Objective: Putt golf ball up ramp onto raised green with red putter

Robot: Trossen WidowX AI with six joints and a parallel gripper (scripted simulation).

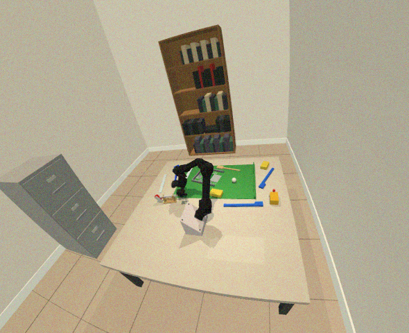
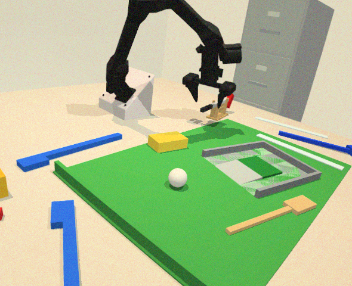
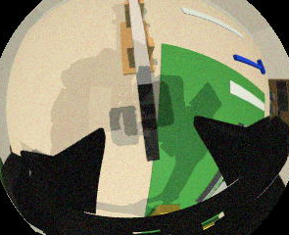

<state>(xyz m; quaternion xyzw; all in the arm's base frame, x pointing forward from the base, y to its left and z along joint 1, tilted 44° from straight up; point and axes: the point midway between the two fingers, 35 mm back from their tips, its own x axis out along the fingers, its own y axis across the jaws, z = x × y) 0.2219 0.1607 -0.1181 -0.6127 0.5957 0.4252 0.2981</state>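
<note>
The small wooden stool lies 13 cm to the left of my gripper tip, 4 cm below it and 2 cm behind it. Round my gripper tip: white golf ball 41 cm to the right, 23 cm ahead, 5 cm below; then green mat 26 cm ahead, 23 cm to the right, 7 cm below.
</note>
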